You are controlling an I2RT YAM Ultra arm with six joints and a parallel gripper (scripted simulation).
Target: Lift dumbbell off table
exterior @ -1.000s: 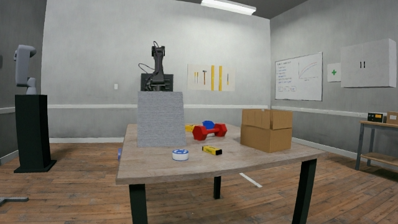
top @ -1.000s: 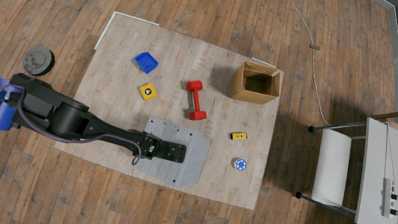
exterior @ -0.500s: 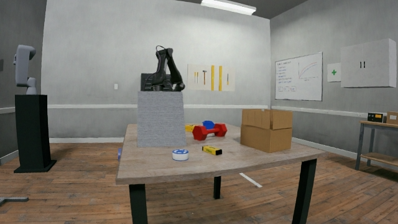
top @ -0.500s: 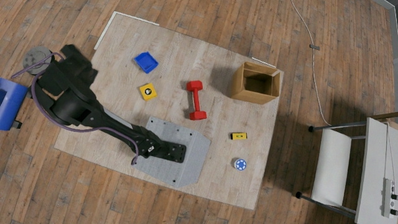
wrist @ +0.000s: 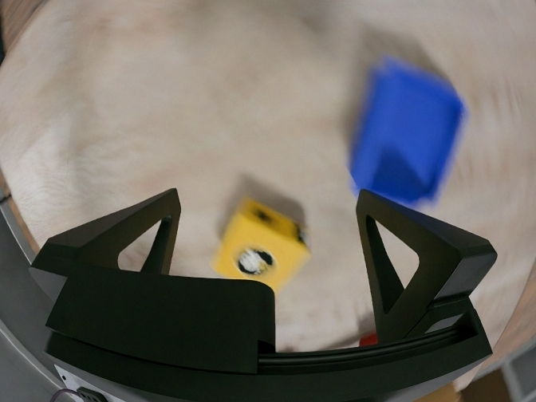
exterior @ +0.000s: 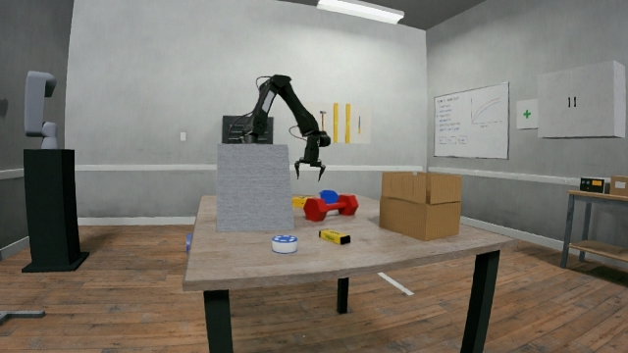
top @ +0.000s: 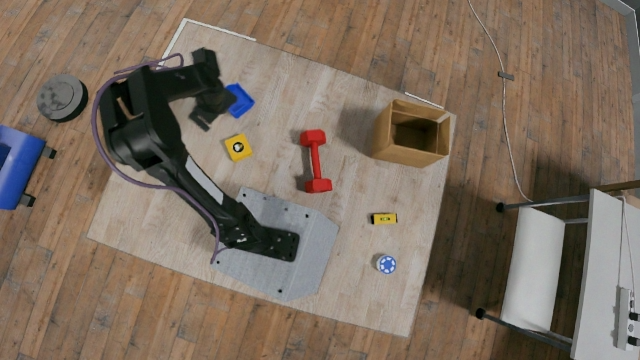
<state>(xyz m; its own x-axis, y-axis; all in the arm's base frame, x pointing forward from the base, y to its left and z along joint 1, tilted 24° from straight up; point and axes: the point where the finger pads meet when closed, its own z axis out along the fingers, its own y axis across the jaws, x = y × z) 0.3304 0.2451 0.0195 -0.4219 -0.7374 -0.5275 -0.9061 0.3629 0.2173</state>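
The red dumbbell lies 33 cm to the right of my hand, 7 cm below it and 5 cm behind it. Also, from my hand: blue tray 10 cm ahead, 9 cm below, 1 cm to the right.
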